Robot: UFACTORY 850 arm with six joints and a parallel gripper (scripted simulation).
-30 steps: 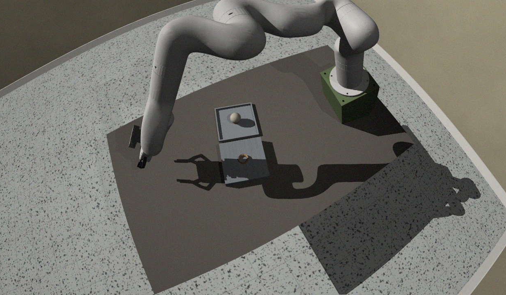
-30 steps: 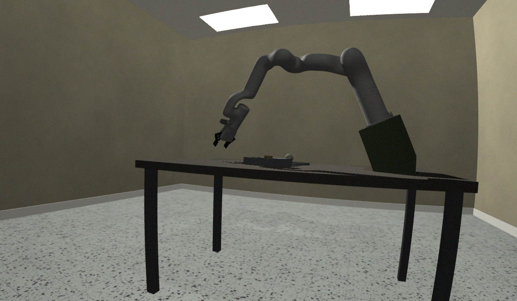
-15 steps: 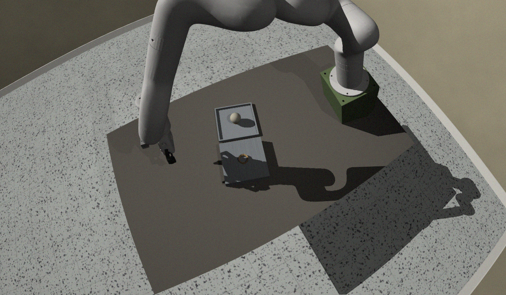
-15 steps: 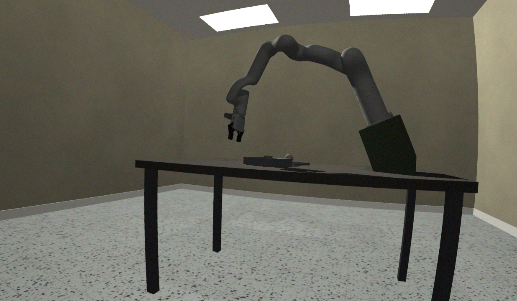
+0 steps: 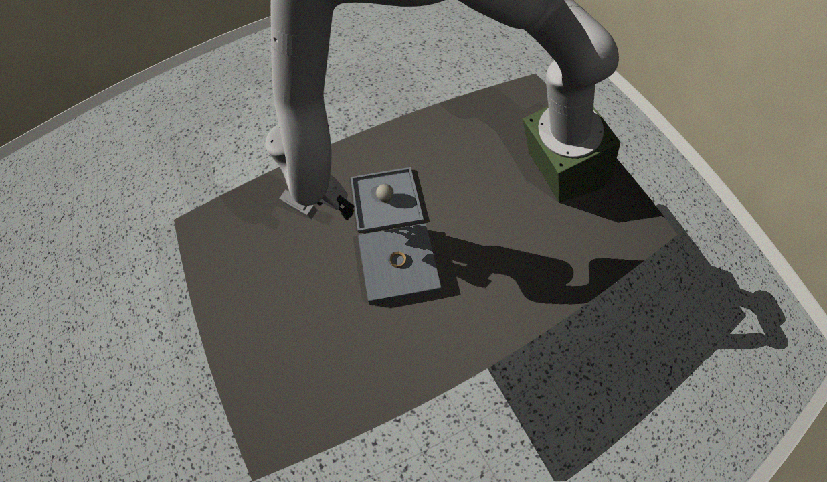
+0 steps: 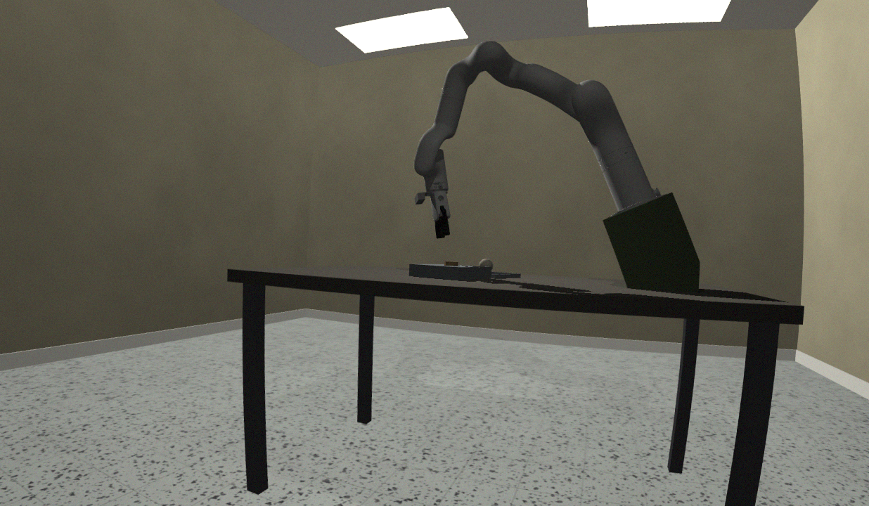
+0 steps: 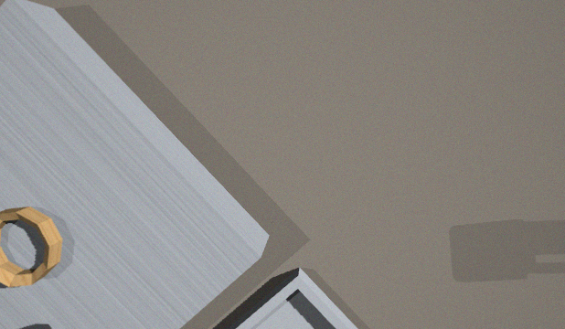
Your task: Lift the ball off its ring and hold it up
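My gripper is now 160 mm past the pale ball, 40 mm to the left of it and 110 mm above it. Also, from my hand: shallow grey tray: 160 mm behind, 40 mm to the right, 140 mm below; flat grey block: 100 mm behind, 160 mm to the left, 110 mm below.
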